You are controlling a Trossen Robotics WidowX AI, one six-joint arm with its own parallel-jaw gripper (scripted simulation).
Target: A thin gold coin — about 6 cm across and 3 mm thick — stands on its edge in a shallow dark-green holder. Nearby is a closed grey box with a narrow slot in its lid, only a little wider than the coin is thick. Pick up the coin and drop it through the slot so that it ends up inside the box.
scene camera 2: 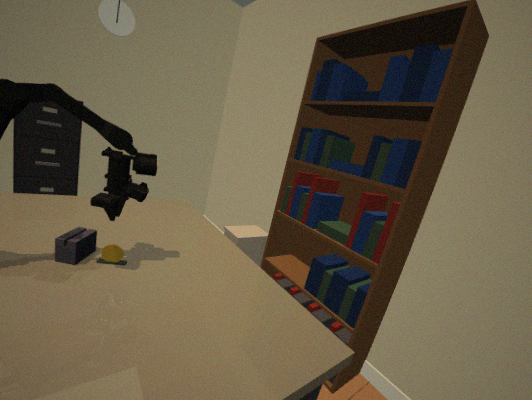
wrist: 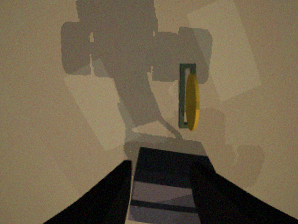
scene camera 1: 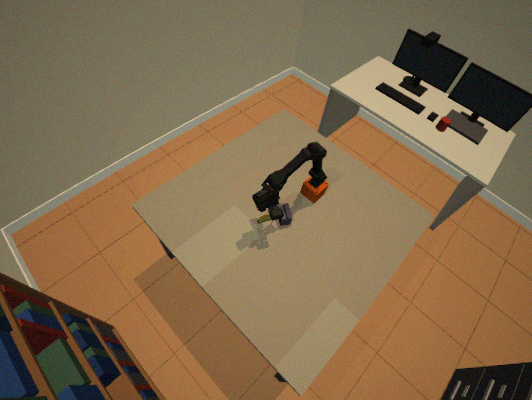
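There is my gripper (scene camera 2: pixel 114 218), and I find it in the wrist view as well, where my gripper is at (wrist: pixel 161 168).
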